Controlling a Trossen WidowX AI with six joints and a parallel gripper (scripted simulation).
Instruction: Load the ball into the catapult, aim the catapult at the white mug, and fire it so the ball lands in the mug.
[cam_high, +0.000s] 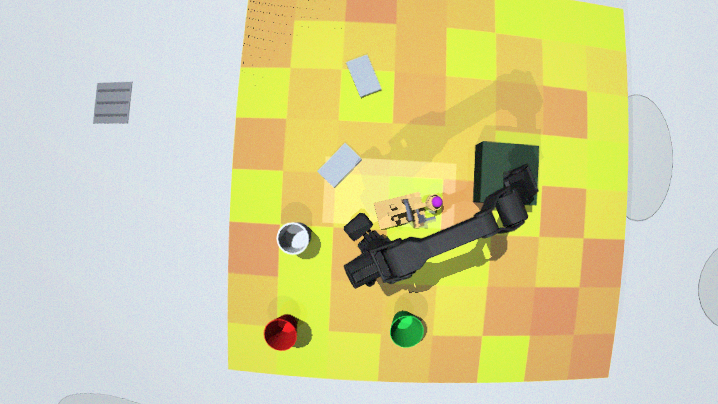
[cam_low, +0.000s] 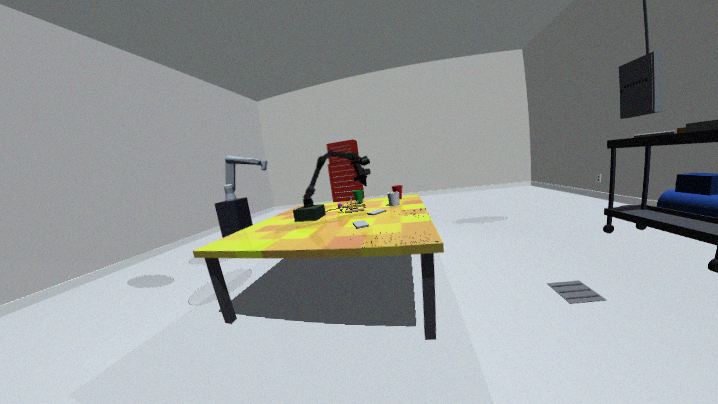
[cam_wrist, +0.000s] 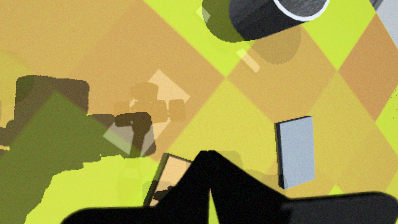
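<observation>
Now: the purple ball 220 mm behind my gripper tip, 110 mm below it and 80 mm to the right of it. The rest, counted from my gripper tip: white mug: 200 mm ahead, 140 mm below, 30 mm to the right; white ball: 220 mm behind, 160 mm below, 20 mm to the left; catapult: 150 mm behind, 120 mm below, 60 mm to the right.
</observation>
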